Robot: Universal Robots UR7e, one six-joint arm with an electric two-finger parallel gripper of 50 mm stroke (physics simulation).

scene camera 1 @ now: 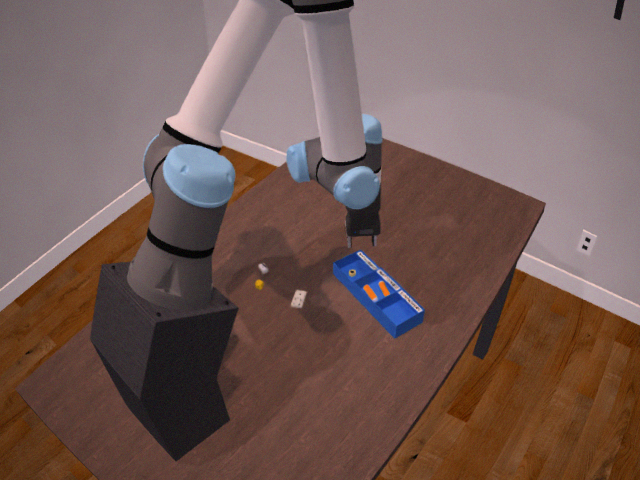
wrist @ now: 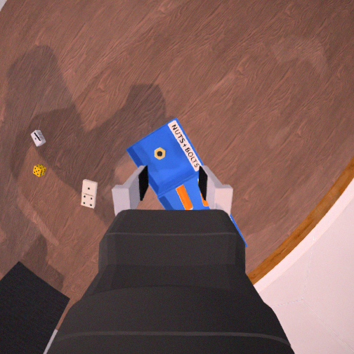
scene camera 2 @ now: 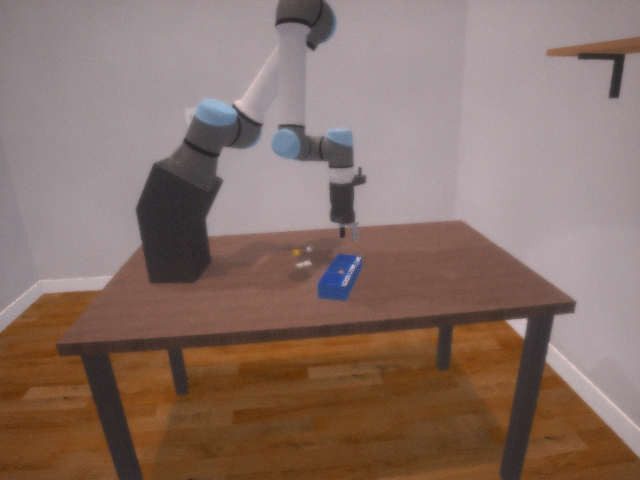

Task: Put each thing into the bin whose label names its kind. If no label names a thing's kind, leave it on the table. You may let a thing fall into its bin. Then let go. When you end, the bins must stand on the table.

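Frame: origin at the arm's base, x ahead, y left, z up, level; metres.
Seen in the pictures: gripper, between the fingertips: [scene camera 1: 361, 244] [scene camera 2: 348, 239]; arm's base, origin of its link: [scene camera 1: 168, 285] [scene camera 2: 191, 171].
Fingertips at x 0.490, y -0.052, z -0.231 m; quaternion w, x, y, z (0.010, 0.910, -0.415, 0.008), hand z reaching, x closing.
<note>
Pixels of each thing's middle, then the offset from my fingertips to it. Level surfaces: height alone.
- blue bin block, middle of its body: [scene camera 1: 377, 291] [scene camera 2: 341, 274] dx -0.029, dy -0.071, dz -0.090 m
- brass nut, middle of its body: [scene camera 1: 352, 273] dx -0.008, dy +0.019, dz -0.102 m
- white domino, middle of its body: [scene camera 1: 298, 299] [scene camera 2: 303, 264] dx -0.150, dy +0.072, dz -0.110 m
- yellow die, middle of its body: [scene camera 1: 259, 284] [scene camera 2: 296, 252] dx -0.177, dy +0.175, dz -0.105 m
- small white-grey piece, middle of its body: [scene camera 1: 263, 268] [scene camera 2: 309, 249] dx -0.128, dy +0.208, dz -0.108 m
- brown table, height of its surface: dz -0.114 m
My gripper [scene camera 1: 361, 241] [scene camera 2: 348, 231] [wrist: 173, 175] is open and empty above the blue bin block [scene camera 1: 395, 330] [scene camera 2: 330, 291] [wrist: 146, 174]. A brass nut [scene camera 1: 352, 272] [wrist: 159, 153] lies in the end compartment labelled NUTS+BOLTS. Two orange batteries [scene camera 1: 370, 292] [wrist: 184, 197] lie in the middle compartment. The third compartment holds no thing in scene camera 1; its label is too blurred to read. A white domino [scene camera 1: 298, 298] [scene camera 2: 303, 264] [wrist: 89, 193], a yellow die [scene camera 1: 259, 284] [scene camera 2: 296, 252] [wrist: 39, 170] and a small white-grey piece [scene camera 1: 263, 268] [scene camera 2: 309, 249] [wrist: 38, 138] lie on the table.
The bin block stands on the brown table [scene camera 1: 320, 413] [scene camera 2: 439, 279] [wrist: 260, 100]. The robot's dark pedestal [scene camera 1: 170, 372] [scene camera 2: 173, 232] [wrist: 30, 305] stands at the other side of the loose things. A wall shelf [scene camera 2: 594, 47] is high at the right.
</note>
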